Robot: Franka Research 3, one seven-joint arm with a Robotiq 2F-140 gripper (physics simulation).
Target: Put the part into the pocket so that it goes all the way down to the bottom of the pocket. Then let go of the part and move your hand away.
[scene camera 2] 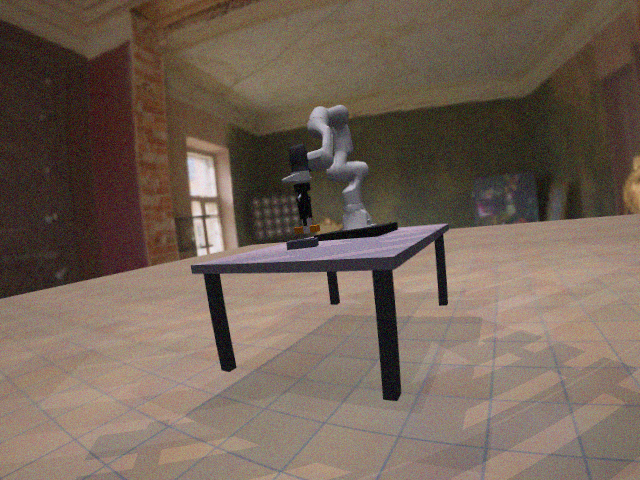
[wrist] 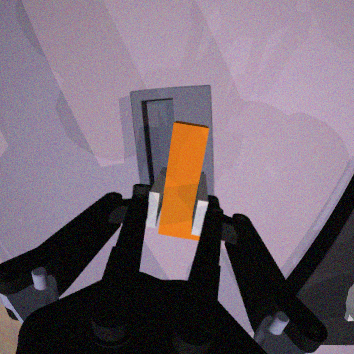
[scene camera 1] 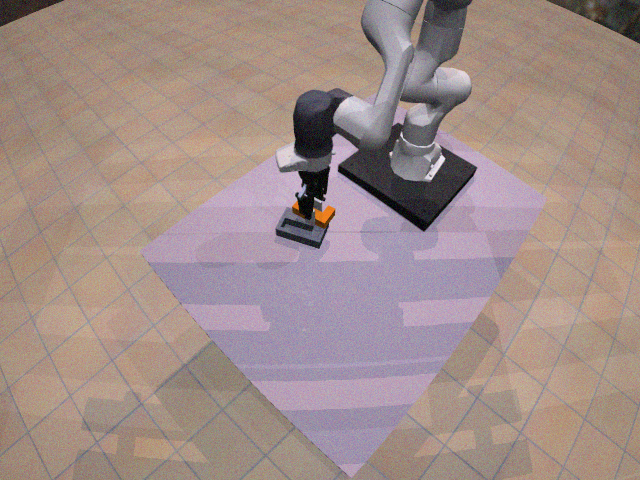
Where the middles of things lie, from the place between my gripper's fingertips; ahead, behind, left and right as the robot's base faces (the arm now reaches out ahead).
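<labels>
I see a grey pocket block (wrist: 154, 110), and it is 2 cm ahead of my hand, 2 cm to the right of it and 5 cm below it. The orange L-shaped part (wrist: 188, 140) is 1 cm behind my hand, 1 cm to the right of it and 2 cm above it.
</labels>
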